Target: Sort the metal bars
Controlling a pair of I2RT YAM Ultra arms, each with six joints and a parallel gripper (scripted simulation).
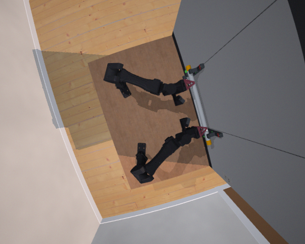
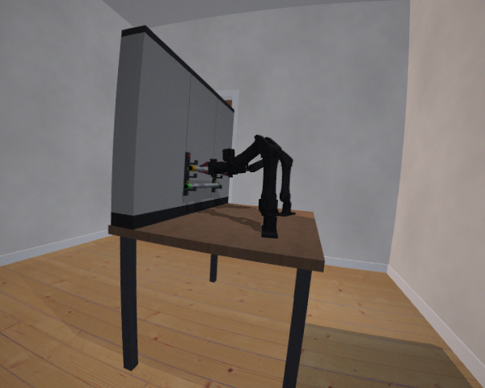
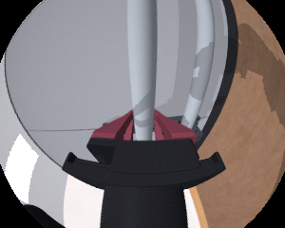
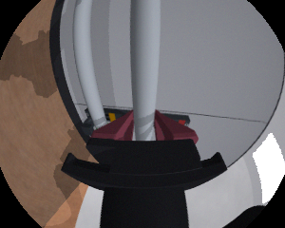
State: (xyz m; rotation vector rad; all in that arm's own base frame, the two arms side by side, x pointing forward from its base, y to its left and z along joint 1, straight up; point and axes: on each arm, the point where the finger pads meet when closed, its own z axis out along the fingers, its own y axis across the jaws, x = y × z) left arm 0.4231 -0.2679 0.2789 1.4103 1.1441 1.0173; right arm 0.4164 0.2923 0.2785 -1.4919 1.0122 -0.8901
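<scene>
The metal bar lies 150 mm to the left of my right hand. Also, from my right hand: green-ended bar 20 mm ahead, 160 mm to the left, 100 mm below; then grey wall panel 120 mm ahead, 180 mm to the left, 150 mm above.
The metal bar lies 150 mm to the right of my left hand and 10 mm ahead of it. The rest, counted from my left hand: green-ended bar 130 mm to the right, 100 mm below, 30 mm ahead; then grey wall panel 150 mm above, 130 mm ahead, 120 mm to the right.
</scene>
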